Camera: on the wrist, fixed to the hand. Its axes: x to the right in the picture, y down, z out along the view.
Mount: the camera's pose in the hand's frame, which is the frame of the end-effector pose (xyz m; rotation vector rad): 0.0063 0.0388 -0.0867 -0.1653 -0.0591 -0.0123
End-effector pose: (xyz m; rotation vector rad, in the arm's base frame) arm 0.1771 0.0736 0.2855 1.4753 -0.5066 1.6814
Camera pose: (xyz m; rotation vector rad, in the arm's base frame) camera 0.0932 0.1182 0.2797 1.4078 -0.6515 1.5511
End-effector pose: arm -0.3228 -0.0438 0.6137 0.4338 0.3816 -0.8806
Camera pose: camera -0.3002 0.0182 0.5451 0.2528 0.3997 -0.8645
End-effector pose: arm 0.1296 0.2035 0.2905 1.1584 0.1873 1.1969
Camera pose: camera 0.0511 0.2569 0.2836 1.0449 0.0495 1.1438
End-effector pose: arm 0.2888 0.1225 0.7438 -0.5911 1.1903 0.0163
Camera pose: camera 0.2040 0.1155 0.7011 -0.7382 1.1346 0.1219
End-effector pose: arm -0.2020 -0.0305 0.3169 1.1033 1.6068 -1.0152
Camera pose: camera -0.1855 0.0627 0.3273 0.9447 1.6205 -0.8973
